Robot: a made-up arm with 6 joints. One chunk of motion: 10 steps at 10 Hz.
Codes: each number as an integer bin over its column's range. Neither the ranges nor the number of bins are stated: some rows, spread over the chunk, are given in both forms.
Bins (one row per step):
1: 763 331 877 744 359 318
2: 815 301 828 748 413 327
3: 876 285 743 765 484 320
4: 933 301 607 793 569 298
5: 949 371 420 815 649 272
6: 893 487 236 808 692 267
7: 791 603 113 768 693 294
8: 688 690 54 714 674 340
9: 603 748 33 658 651 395
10: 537 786 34 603 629 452
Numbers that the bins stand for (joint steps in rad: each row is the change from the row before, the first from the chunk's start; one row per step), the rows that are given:
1: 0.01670 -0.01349 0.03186 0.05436 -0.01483 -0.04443
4: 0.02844 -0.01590 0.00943 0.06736 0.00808 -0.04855
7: 0.01863 0.00829 -0.03161 0.06072 0.02161 -0.04938
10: 0.00109 0.02294 -0.03818 0.01695 0.01463 -0.01679
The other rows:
2: 0.02029 -0.01590 0.02779 0.05542 -0.00894 -0.04257
3: 0.02450 -0.01718 0.02073 0.05993 -0.00119 -0.04401
5: 0.02955 -0.01029 -0.00611 0.07319 0.01681 -0.05391
6: 0.02568 -0.00100 -0.02139 0.07133 0.02150 -0.05494
8: 0.01152 0.01526 -0.03651 0.04640 0.01954 -0.03989
9: 0.00565 0.01990 -0.03826 0.03154 0.01703 -0.02855

